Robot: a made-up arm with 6 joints.
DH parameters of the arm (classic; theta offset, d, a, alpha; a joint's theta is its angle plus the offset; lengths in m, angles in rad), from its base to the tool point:
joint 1: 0 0.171 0 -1.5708
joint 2: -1.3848 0 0.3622 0
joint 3: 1.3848 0 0.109 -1.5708
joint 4: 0 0.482 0 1.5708
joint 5: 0 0 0.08 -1.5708
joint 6: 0 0.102 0 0
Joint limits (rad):
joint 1: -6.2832..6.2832
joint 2: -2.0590..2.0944
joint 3: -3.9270..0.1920
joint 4: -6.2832..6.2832
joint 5: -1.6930..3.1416
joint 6: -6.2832..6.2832
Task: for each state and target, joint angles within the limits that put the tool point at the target. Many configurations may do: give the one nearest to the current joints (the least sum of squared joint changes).
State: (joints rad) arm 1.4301 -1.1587 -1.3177 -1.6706 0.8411 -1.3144
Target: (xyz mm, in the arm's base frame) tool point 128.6 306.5 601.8
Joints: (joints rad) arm 1.2674 -0.9884 -0.6959 -1.6340 0.9083 -1.3144
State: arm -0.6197 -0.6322 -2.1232 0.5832 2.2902 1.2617
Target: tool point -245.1 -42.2 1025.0
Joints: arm 0.2695 -0.7155 -2.5474 0.2190 1.7263 1.2617
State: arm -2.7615 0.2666 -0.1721 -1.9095 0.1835 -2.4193
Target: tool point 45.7 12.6 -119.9
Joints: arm -2.6118 0.6469 0.0533 -1.9212 0.5645 -2.4193
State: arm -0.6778 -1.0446 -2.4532 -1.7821 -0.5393 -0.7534
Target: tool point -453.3 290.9 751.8
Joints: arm -0.3482 -1.3402 -2.0997 -1.9767 -0.9821 -0.7534
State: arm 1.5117 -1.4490 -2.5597 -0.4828 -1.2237 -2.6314
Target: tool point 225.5 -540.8 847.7
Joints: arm 2.0418 -0.9856 -2.3622 -0.3502 -0.9079 -2.6314
